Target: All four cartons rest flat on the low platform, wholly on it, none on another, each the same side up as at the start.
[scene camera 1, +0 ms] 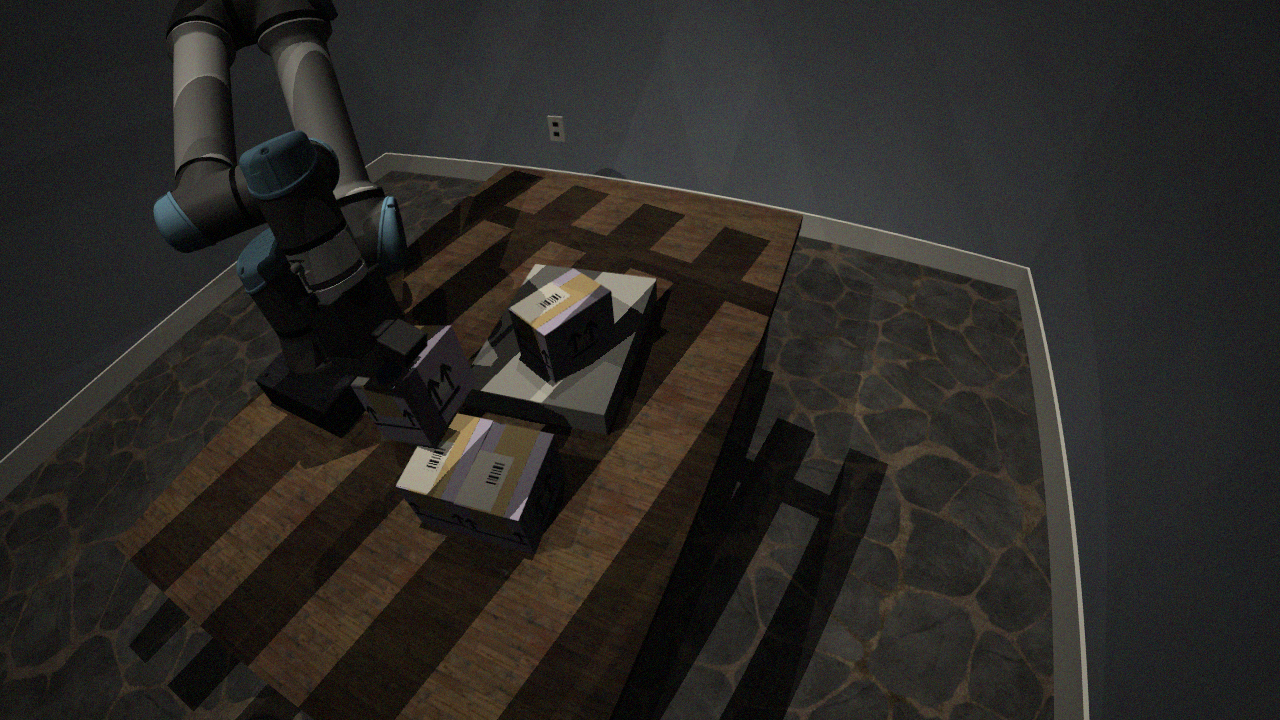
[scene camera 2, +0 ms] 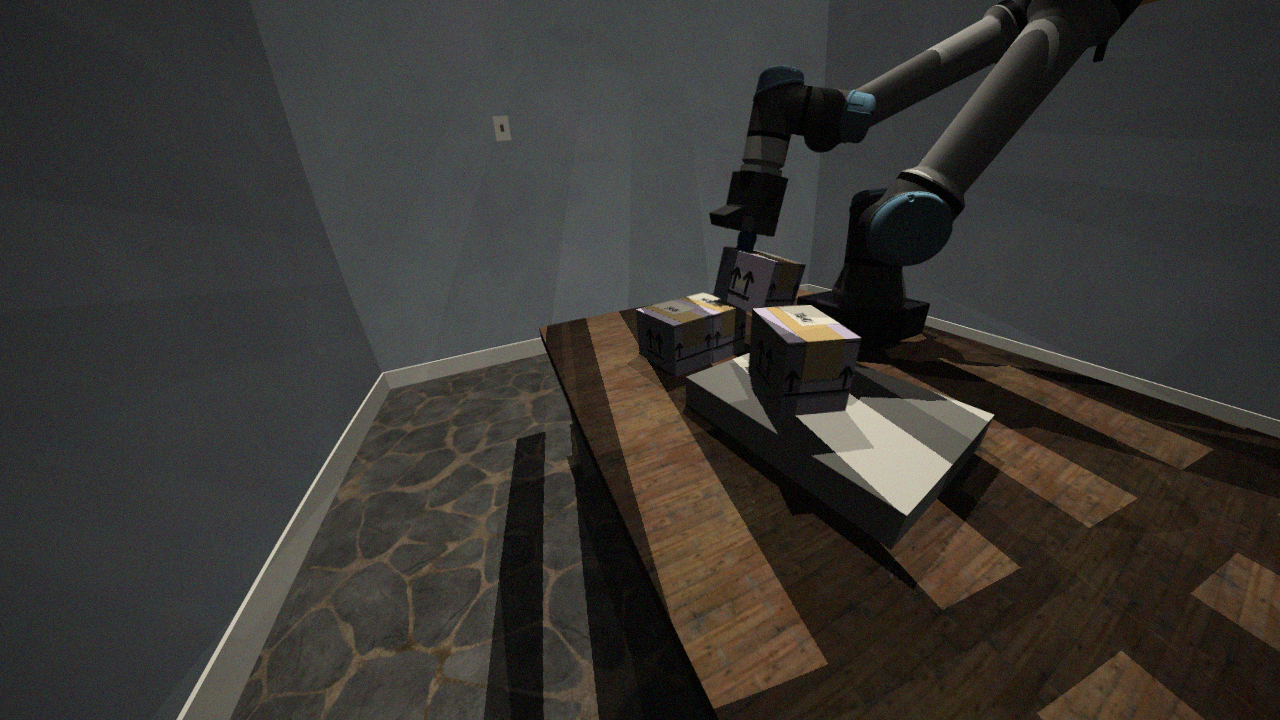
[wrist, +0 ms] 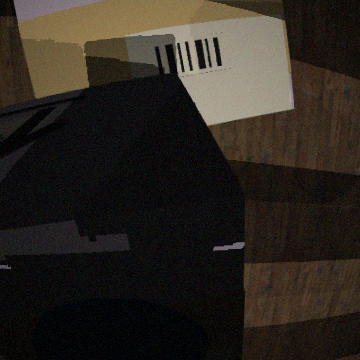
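Where they show: hand, tool point: (scene camera 1: 393,384) (scene camera 2: 741,256) (wrist: 138,296); arm's base, link origin: (scene camera 2: 866,300).
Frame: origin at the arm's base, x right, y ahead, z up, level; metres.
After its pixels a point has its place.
Observation:
My gripper's suction cup (scene camera 2: 746,240) is on top of a carton (scene camera 1: 418,394) {x 0.142, y 0.308, z 0.106 m} (scene camera 2: 760,279) {x 0.059, y 0.316, z 0.091 m}, holding it upright, arrows up, in the air beside the cartons on the table. A second carton (scene camera 1: 563,326) {x -0.039, y 0.441, z 0.071 m} (scene camera 2: 803,358) {x -0.130, y 0.475, z 0.057 m} stands flat, label up, on the low grey platform (scene camera 1: 633,288) {x -0.249, y 0.495, z -0.021 m} (scene camera 2: 908,452) {x -0.251, y 0.443, z -0.022 m}. Two cartons stand side by side on the table: one (scene camera 1: 501,470) {x 0.182, y 0.419, z 0.030 m} (scene camera 2: 671,335) {x 0.123, y 0.468, z 0.009 m} toward the table's long edge, the other (scene camera 1: 434,465) {x 0.194, y 0.328, z 0.030 m} partly hidden behind the held one in scene camera 1. A labelled carton (wrist: 250,65) {x 0.213, y 0.314, z 0.030 m} shows below the dark gripper in the wrist view.
The wooden table (scene camera 1: 358,591) {x 0.355, y 0.240, z -0.069 m} (scene camera 2: 680,501) {x -0.110, y 0.643, z -0.069 m} carries the platform and bears hard shadow stripes. The arm's dark base (scene camera 1: 308,398) {x 0.108, y 0.031, z -0.002 m} (scene camera 2: 881,317) {x -0.071, y 0.095, z 0.000 m} stands near the held carton's side. Beyond the table's long edge lies the stone floor (scene camera 1: 895,537) (scene camera 2: 375,591).

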